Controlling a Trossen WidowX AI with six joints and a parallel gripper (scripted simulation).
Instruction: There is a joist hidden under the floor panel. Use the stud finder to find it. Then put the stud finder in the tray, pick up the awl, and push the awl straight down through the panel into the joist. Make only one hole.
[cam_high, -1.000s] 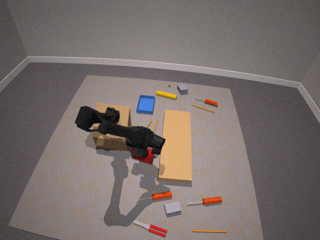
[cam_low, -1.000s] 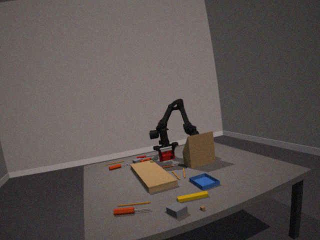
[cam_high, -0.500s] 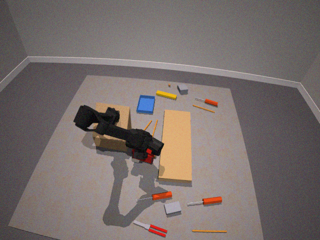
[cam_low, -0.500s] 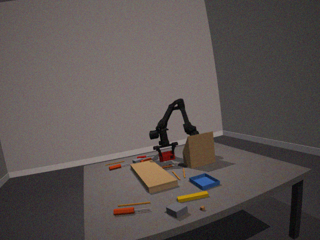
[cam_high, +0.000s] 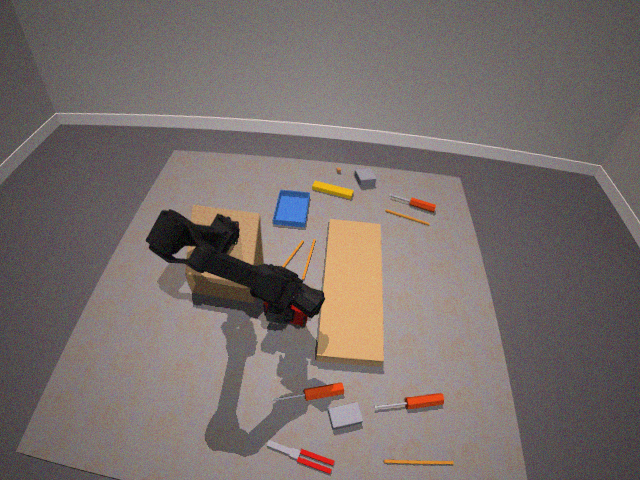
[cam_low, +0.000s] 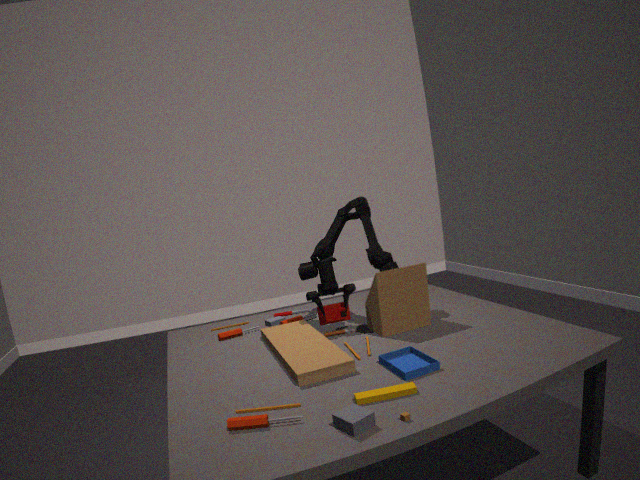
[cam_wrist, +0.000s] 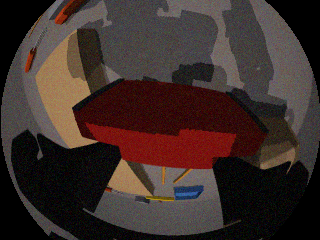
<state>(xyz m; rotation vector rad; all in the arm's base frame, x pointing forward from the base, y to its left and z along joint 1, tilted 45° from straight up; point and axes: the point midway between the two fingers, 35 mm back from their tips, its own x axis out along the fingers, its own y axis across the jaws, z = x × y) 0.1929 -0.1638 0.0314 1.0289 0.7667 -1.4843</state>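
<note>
The red stud finder is 20 mm behind my gripper tip. The rest, counted from my gripper tip: awl 10 mm behind, 30 mm to the left, 70 mm below; then blue tray 60 mm behind, 450 mm to the left, 60 mm below; then yellow bar 80 mm ahead, 580 mm to the left, 70 mm below.
</note>
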